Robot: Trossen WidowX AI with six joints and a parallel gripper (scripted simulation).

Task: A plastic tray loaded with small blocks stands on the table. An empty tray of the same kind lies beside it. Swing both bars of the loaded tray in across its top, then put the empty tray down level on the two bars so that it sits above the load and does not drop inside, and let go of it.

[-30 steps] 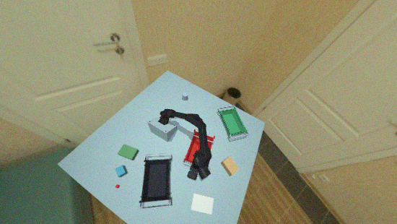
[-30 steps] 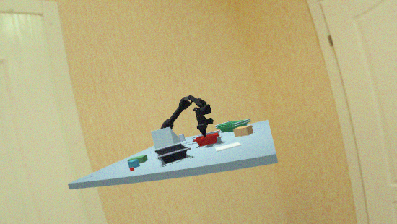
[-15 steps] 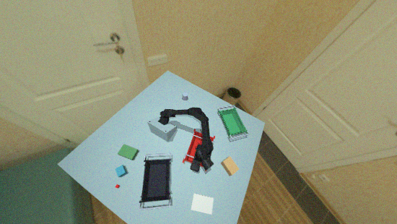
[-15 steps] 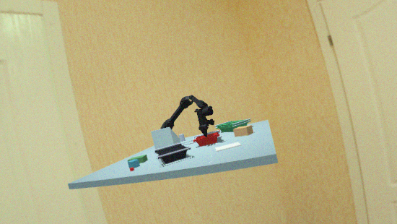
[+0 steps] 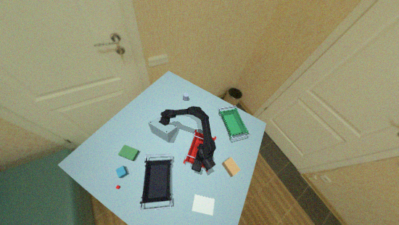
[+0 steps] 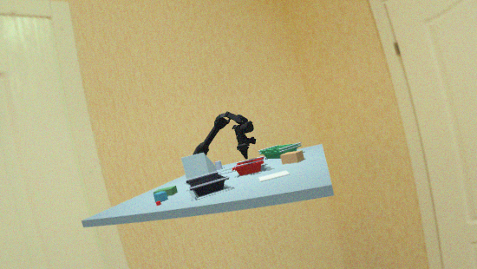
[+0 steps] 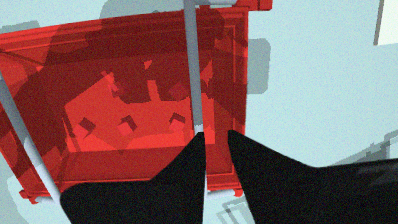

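Now: the black tray 260 mm to the right of my gripper tip, 180 mm behind it and 50 mm below it. Also, from my gripper tip: green block: 480 mm behind, 220 mm to the right, 70 mm below; then white plate: 230 mm to the right, 190 mm ahead, 90 mm below; then tan block: 260 mm ahead, 110 mm to the left, 60 mm below.
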